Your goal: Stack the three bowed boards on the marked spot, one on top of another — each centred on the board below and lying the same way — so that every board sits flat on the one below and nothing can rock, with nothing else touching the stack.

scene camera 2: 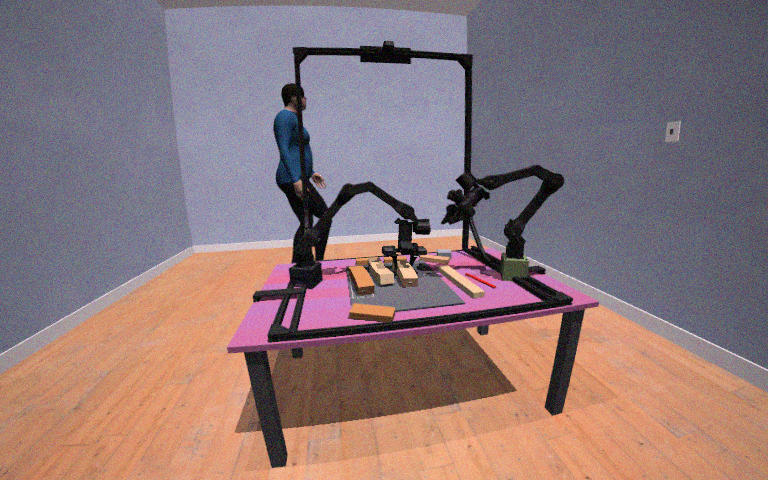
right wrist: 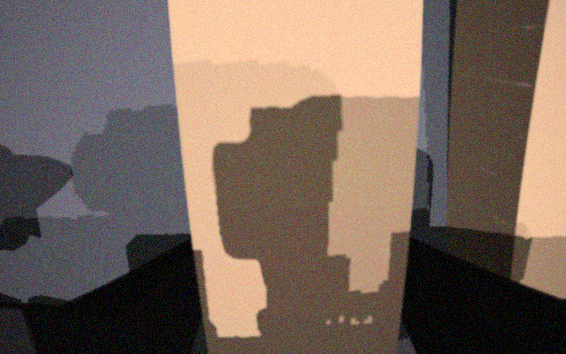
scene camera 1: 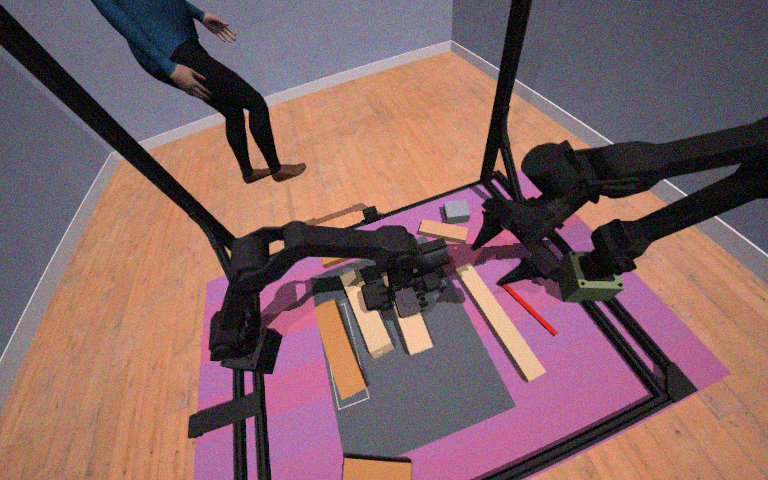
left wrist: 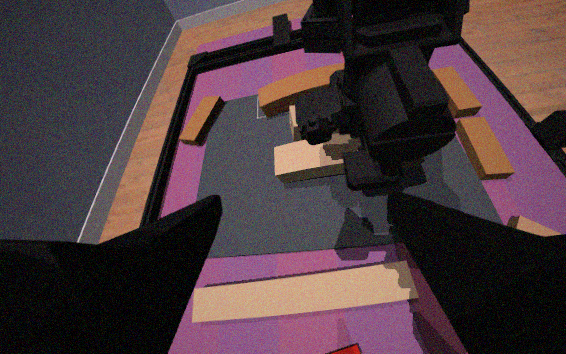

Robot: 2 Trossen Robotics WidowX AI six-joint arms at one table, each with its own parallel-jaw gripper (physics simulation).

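Where they show: left gripper, between the fingertips: (scene camera 2: 445, 223) (scene camera 1: 484, 266) (left wrist: 304, 201); right gripper, between the fingertips: (right wrist: 297, 243) (left wrist: 353, 153); left arm's base, origin of its link: (scene camera 2: 514, 256) (scene camera 1: 595, 268); right arm's base, origin of its link: (scene camera 2: 305, 265) (scene camera 1: 243, 346) (left wrist: 324, 11).
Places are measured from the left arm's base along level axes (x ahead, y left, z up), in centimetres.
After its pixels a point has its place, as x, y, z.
Note:
An orange bowed board (scene camera 1: 342, 350) @(59.9, 22.6, -3.9) (scene camera 2: 361, 280) @(58.6, 28.3, -4.1) (left wrist: 295, 87) @(58.8, 23.5, -3.9) lies on the grey mat over the white outline (scene camera 1: 353, 403) @(56.4, 33.3, -8.6), whose lines show past its right side and near end. A pale bowed board (scene camera 1: 370, 328) @(54.0, 16.6, -4.3) (scene camera 2: 382, 273) @(52.7, 20.1, -3.8) (right wrist: 545, 150) @(52.1, 14.4, -4.4) lies to its right, apart from it. My right gripper (scene camera 1: 392, 305) @(46.8, 8.3, -5.9) (scene camera 2: 403, 263) @(46.8, 8.3, -5.9) (right wrist: 297, 243) @(46.8, 8.3, -5.9) points down and is shut on another pale board (scene camera 1: 416, 336) @(42.4, 17.7, -4.0) (scene camera 2: 407, 276) @(42.5, 20.4, -4.2) (left wrist: 300, 160) @(41.9, 16.0, -3.9) (right wrist: 300, 80) @(44.5, 13.2, -3.5), low at the mat; contact underneath is hidden. My left gripper (scene camera 1: 487, 266) @(29.3, 8.3, 14.7) (left wrist: 304, 201) @(29.3, 8.3, 14.7) is open and empty, raised at the right.
A long pale bar (scene camera 1: 501, 322) @(21.8, 12.0, -7.1) (scene camera 2: 461, 281) @(21.9, 14.5, -7.0) (left wrist: 300, 292) @(23.5, 9.5, -7.0) and a red stick (scene camera 1: 529, 309) @(14.0, 7.7, -8.6) lie right of the mat (scene camera 1: 453, 384) @(33.6, 26.8, -8.6). An orange block (scene camera 1: 376, 469) @(49.0, 44.3, -6.5) (scene camera 2: 372, 312) @(48.3, 47.0, -6.7) lies at the near edge. A grey block (scene camera 1: 455, 210) @(32.1, -23.1, -5.6) and several other blocks lie at the back.

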